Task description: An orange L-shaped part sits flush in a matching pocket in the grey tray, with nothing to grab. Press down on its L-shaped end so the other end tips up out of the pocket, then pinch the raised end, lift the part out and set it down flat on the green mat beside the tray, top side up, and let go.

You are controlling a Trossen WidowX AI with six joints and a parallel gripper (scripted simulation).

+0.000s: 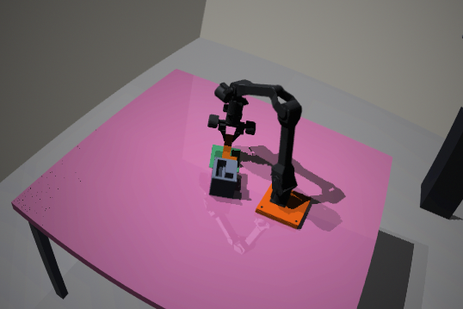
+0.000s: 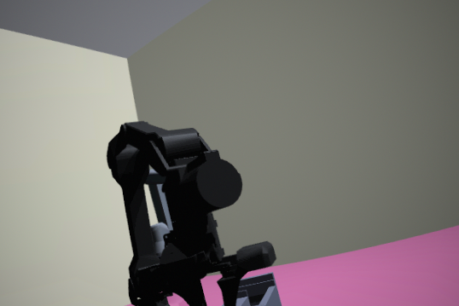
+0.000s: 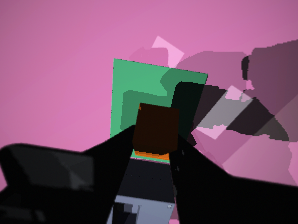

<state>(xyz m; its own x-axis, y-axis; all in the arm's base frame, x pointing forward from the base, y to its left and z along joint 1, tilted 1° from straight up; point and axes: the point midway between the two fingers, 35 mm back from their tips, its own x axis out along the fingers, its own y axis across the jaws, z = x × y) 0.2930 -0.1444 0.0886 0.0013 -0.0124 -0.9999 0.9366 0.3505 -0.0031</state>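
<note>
Now: gripper tip 3 cm past the orange L-shaped part, 3 cm above it and 2 cm to the right of it. Also, from my gripper tip: green mat 9 cm below, 2 cm to the left, 1 cm behind.
</note>
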